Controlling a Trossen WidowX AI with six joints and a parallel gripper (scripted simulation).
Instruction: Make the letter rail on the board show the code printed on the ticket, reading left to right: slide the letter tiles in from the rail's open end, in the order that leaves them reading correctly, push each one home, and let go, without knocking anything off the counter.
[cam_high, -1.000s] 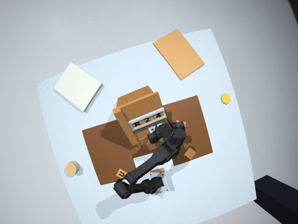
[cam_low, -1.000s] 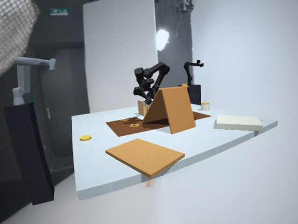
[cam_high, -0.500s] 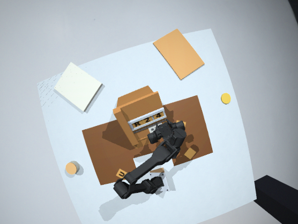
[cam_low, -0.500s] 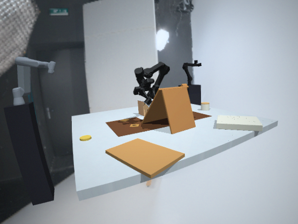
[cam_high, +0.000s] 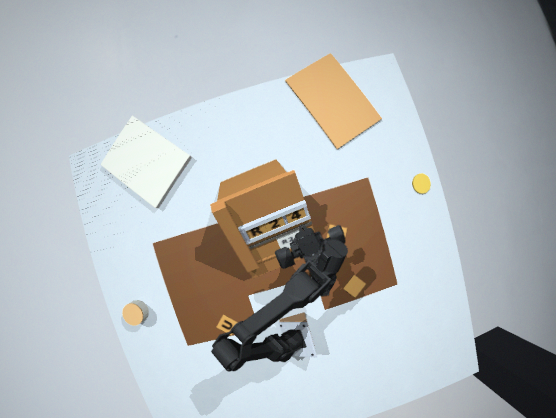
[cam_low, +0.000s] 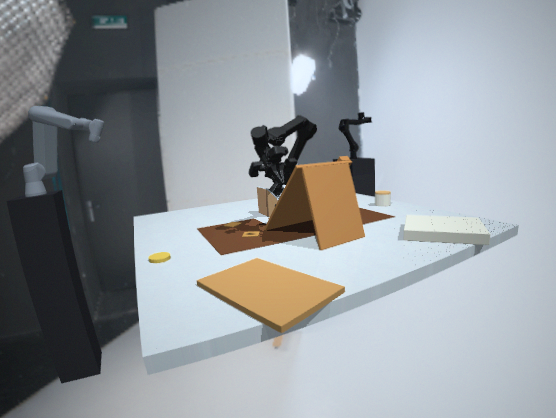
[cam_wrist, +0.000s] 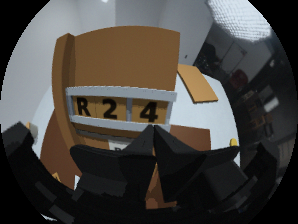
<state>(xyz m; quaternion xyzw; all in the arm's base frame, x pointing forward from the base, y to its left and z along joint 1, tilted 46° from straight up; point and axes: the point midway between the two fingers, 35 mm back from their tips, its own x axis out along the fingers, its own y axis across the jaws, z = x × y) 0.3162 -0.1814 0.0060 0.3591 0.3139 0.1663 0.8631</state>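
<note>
My gripper tip is now 30 mm past the white ticket, 40 mm to the right of it and 100 mm above it. Round my gripper tip: brown mat: 140 mm behind, 110 mm to the left, 190 mm below; orange slab: 370 mm ahead, 260 mm to the right, 180 mm below; cream slab: 370 mm ahead, 430 mm to the left, 170 mm below.
</note>
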